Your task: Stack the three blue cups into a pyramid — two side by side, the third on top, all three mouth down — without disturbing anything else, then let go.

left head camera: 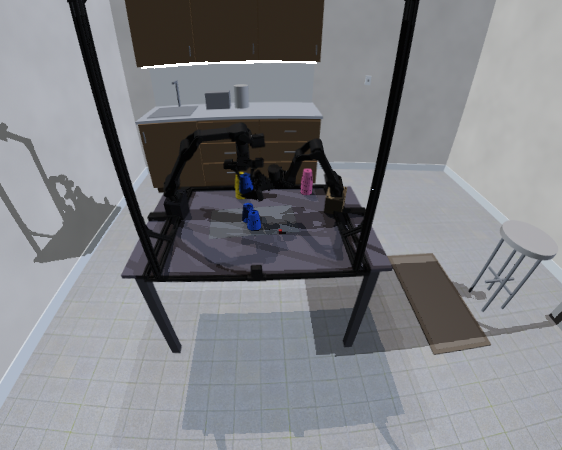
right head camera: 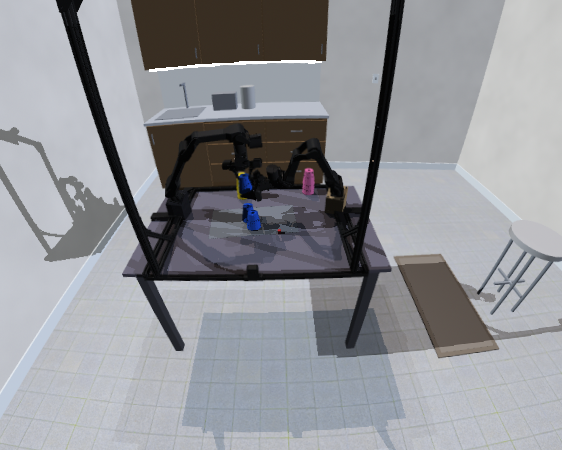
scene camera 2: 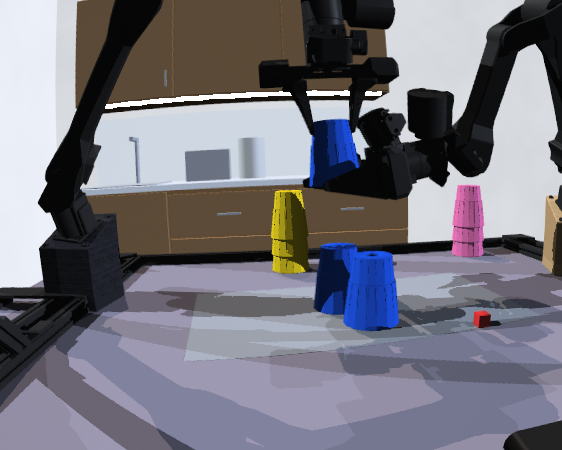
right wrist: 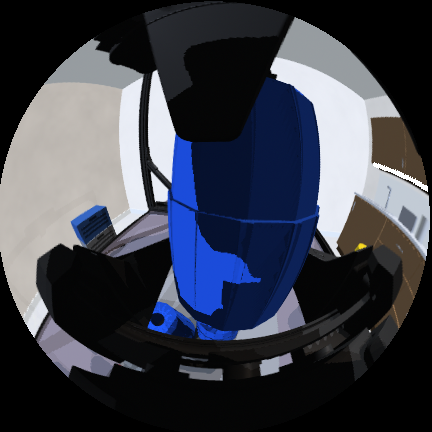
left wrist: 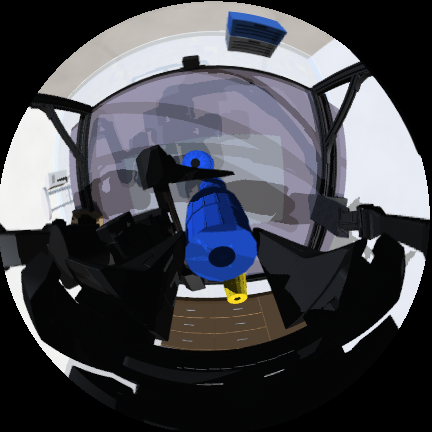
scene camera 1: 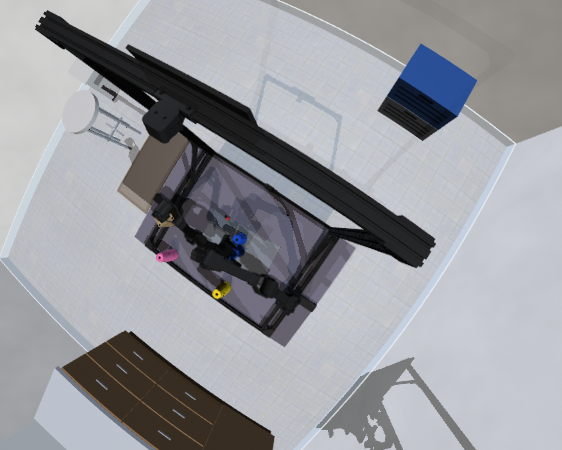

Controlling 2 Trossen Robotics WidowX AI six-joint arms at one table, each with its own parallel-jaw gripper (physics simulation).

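Frame: origin at the left arm's base, x left, y back, z up, level; metres.
Seen in the pictures: left gripper, fingertip midpoint: (left head camera: 245, 179) (right head camera: 244, 179) (scene camera 2: 332, 133) (right wrist: 227, 150) (left wrist: 219, 234); right gripper, fingertip midpoint: (left head camera: 240, 191) (right head camera: 239, 191) (scene camera 2: 312, 185) (left wrist: 238, 207) (scene camera 1: 235, 257); left arm's base at its link origin: (left head camera: 174, 196) (right head camera: 176, 197) (scene camera 2: 77, 230) (left wrist: 343, 220) (scene camera 1: 287, 303); right arm's base at its link origin: (left head camera: 336, 192) (right head camera: 337, 191).
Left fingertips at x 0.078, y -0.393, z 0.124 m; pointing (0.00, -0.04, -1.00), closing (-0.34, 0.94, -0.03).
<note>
Offsets run from my left fingertips to a thing's middle.
A blue cup @(dz -0.027, dx +0.004, dy -0.001 m) (scene camera 2: 332, 150) (left wrist: 220, 215) (right wrist: 250, 200) hangs mouth down high above the table. My left gripper (scene camera 2: 333, 131) (left wrist: 219, 234) is shut on its narrow upper end. My right gripper (scene camera 2: 320, 182) (right wrist: 228, 242) is open around the cup's lower part; one finger crosses in front of it, and the other is mostly hidden in scene camera 2. A second blue cup @(dz -0.199, dx -0.053, dy -0.057 m) (scene camera 2: 371, 292) (left head camera: 254, 220) (scene camera 1: 240, 239) stands mouth down on the table. A third blue cup @(dz -0.199, dx +0.000, dy -0.006 m) (scene camera 2: 330, 277) (left wrist: 212, 184) is close behind it, partly hidden; whether they touch is unclear.
A yellow cup stack @(dz -0.135, dx +0.205, dy +0.128 m) (scene camera 2: 289, 232) (scene camera 1: 221, 290) stands at the back, left of the blue cups in scene camera 2. A pink cup stack @(dz -0.135, dx +0.384, dy -0.234 m) (scene camera 2: 468, 220) (left head camera: 306, 182) stands at the back right. A small red cube @(dz -0.234, dx -0.056, dy -0.199 m) (scene camera 2: 481, 319) lies to the right of the blue cups.
</note>
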